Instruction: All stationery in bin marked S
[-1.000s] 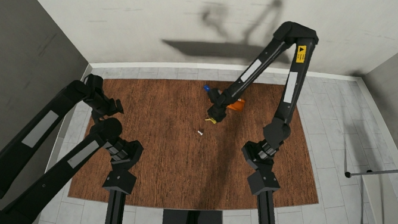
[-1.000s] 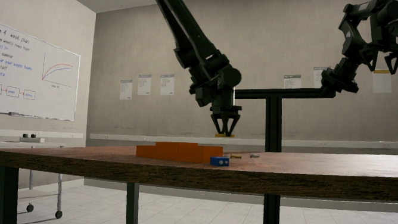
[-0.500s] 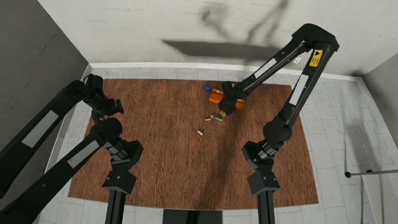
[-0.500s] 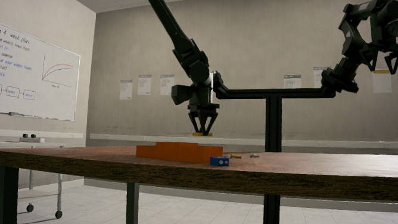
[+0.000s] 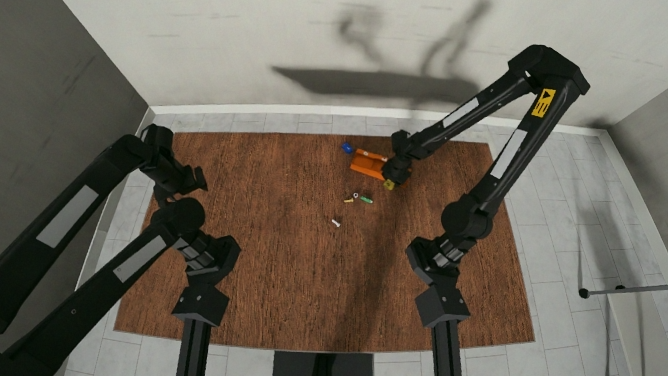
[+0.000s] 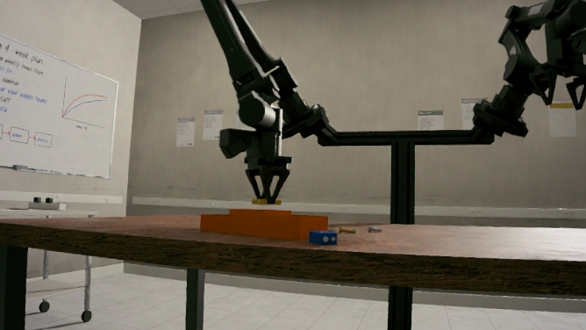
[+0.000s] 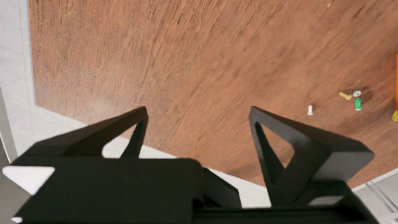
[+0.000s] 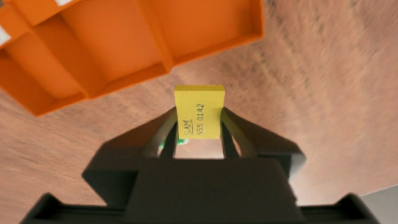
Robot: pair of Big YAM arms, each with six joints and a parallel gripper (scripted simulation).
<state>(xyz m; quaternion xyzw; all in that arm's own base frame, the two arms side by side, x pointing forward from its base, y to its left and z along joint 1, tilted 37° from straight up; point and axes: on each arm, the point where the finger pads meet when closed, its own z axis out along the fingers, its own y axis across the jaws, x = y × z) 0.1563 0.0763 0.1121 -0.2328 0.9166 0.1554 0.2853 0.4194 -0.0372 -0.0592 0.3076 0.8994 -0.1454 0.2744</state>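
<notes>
Right now my right hand is 90 mm short of the orange three-compartment bin, 20 mm to the right of it and 40 mm above it. Round my right hand: grey nut 30 mm behind, 140 mm to the left, 60 mm below; then green cylinder 50 mm behind, 100 mm to the left, 60 mm below; then yellow sticky-note pad right at my right hand.
</notes>
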